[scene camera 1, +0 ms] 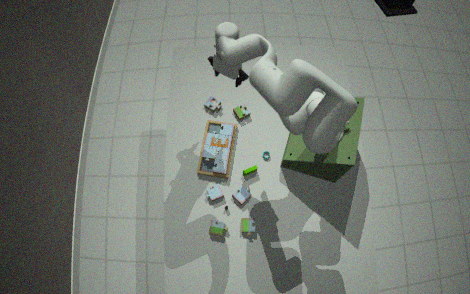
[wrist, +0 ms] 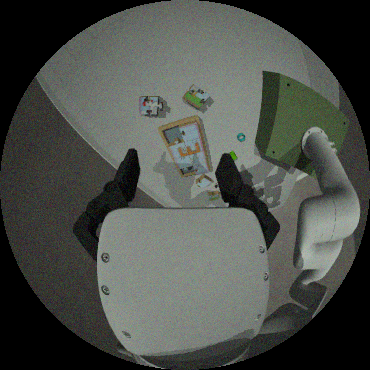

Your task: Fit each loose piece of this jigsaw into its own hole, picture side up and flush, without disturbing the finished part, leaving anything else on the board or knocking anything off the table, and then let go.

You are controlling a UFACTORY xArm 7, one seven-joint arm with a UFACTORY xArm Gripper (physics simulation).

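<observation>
The jigsaw board (scene camera 1: pixel 214 175) (wrist: pixel 205 142) has a wooden rim, a joined picture part with an orange shape, and dark gaps near two ends. A red-and-white patterned piece (scene camera 1: pixel 213 104) (wrist: pixel 150 106) and a green-and-blue piece (scene camera 1: pixel 241 112) (wrist: pixel 196 97) lie off its upper end. Off its lower end lie two pale blue pieces (scene camera 1: pixel 215 193) (scene camera 1: pixel 242 195) and two green-edged pieces (scene camera 1: pixel 217 228) (scene camera 1: pixel 248 226). My gripper (scene camera 1: pixel 227 79) (wrist: pixel 179 159) is open and empty, high up and beyond the board's upper end in the scene view. Fine picture details are too small to tell.
A bright green block (scene camera 1: pixel 250 170) (wrist: pixel 233 155) and a teal ring (scene camera 1: pixel 264 156) (wrist: pixel 238 137) lie right of the board. A small dark object (scene camera 1: pixel 226 208) lies among the lower pieces. The green base (scene camera 1: pixel 297 150) (wrist: pixel 285 115) stands farther right. Arm shadows cross the table.
</observation>
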